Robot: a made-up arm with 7 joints.
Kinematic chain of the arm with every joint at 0, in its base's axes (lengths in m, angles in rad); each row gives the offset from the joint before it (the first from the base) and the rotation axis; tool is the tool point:
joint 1: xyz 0 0 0 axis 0 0.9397 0.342
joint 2: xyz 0 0 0 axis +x
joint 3: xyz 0 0 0 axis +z
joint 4: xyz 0.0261 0 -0.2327 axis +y
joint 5: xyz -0.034 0 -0.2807 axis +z
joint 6: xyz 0 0 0 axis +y
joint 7: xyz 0 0 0 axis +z
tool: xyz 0 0 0
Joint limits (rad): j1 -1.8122..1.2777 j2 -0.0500..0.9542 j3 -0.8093..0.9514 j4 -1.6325..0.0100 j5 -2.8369..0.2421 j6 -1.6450..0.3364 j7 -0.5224..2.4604
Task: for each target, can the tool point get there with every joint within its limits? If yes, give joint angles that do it. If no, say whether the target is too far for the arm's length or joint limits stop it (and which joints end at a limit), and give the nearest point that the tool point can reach.
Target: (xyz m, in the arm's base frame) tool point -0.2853 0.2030 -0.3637
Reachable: yes | joints 0.9343 0.3567 0.3713 -0.6665 -1.2235 -0.3128 1.2019
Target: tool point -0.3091 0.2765 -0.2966
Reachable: yes | joints 0.9353 0.8572 -0.6584 -0.5656 -2.2853 -1.0102 1.8019
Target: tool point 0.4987 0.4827 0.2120
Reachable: no: too far | nearest point 0.3662 0.3301 0.1468 | short by 0.212 m
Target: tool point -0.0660 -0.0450 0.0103
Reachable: no: joint limits stop it (at a limit: joint 1, joint 3, joint 4) | nearest point -0.2018 -0.0823 -0.3313 | short by 0.369 m
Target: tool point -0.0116 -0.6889 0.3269
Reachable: no: too far | nearest point 0.1094 -0.3609 0.1540 | short by 0.390 m
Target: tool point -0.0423 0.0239 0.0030
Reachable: no: joint limits stop it (at a limit: joint 1, joint 3, joint 4) | nearest point -0.2440 0.2513 -0.1859 | short by 0.358 m
